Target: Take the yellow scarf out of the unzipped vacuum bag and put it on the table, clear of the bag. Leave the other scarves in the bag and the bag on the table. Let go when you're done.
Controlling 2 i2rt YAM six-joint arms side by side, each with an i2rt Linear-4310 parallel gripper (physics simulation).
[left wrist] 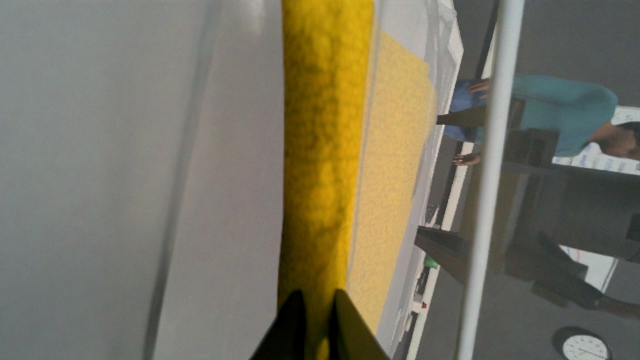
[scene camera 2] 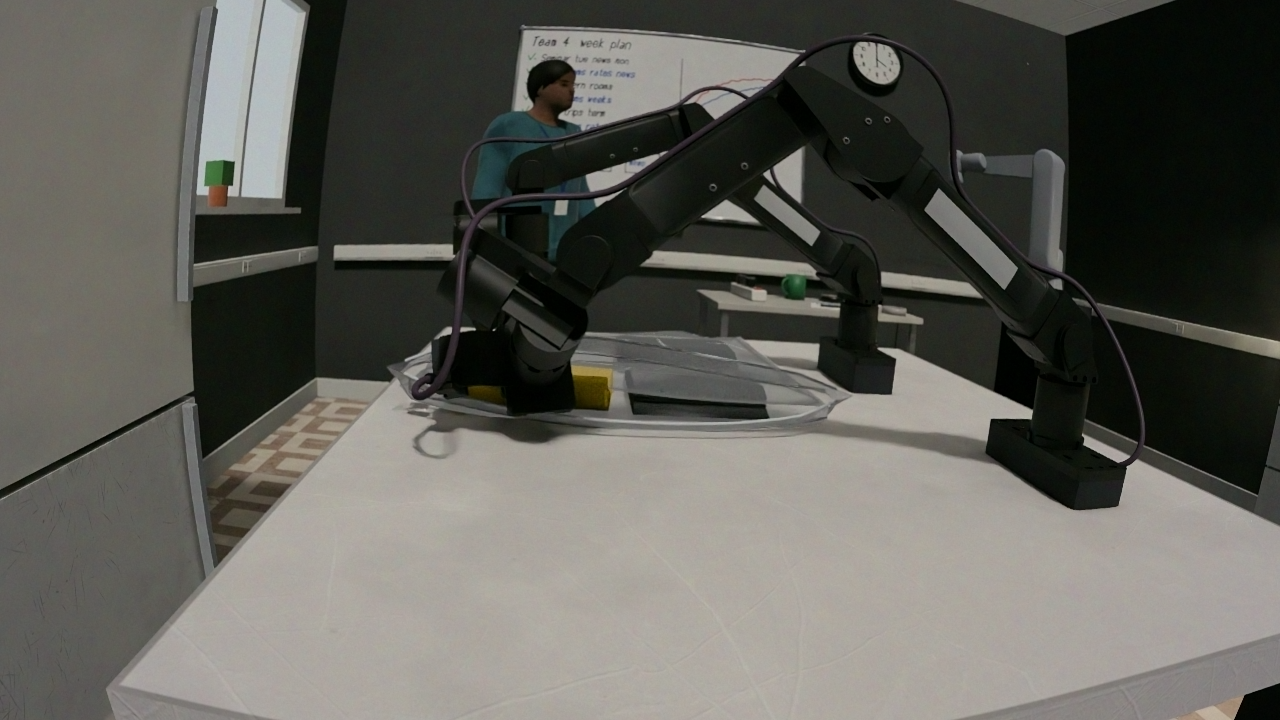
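Observation:
The yellow scarf [scene camera 2: 592, 388] [left wrist: 320, 150] is folded and lies in the clear vacuum bag [scene camera 2: 805, 402] on the table. A dark grey folded scarf [scene camera 2: 699, 408] lies beside it in the bag. My left gripper [left wrist: 318, 304] is at the bag, shut on the yellow scarf: its fingertips are close together with yellow cloth squeezed between them. Part of the scarf shows paler through the bag's film. In scene camera 2 the left gripper's dark body hides the scarf's middle and its own fingertips. My right gripper is open and raised behind the left arm; its fingertips are hidden.
The left arm [scene camera 2: 716, 170] reaches across above the bag, with the right arm [scene camera 2: 617, 147] behind it. Both arm bases stand on the right part of the table [scene camera 2: 626, 555]. A person [scene camera 2: 514, 161] stands beyond the table. A pale bar [left wrist: 492, 165] crosses the left wrist view.

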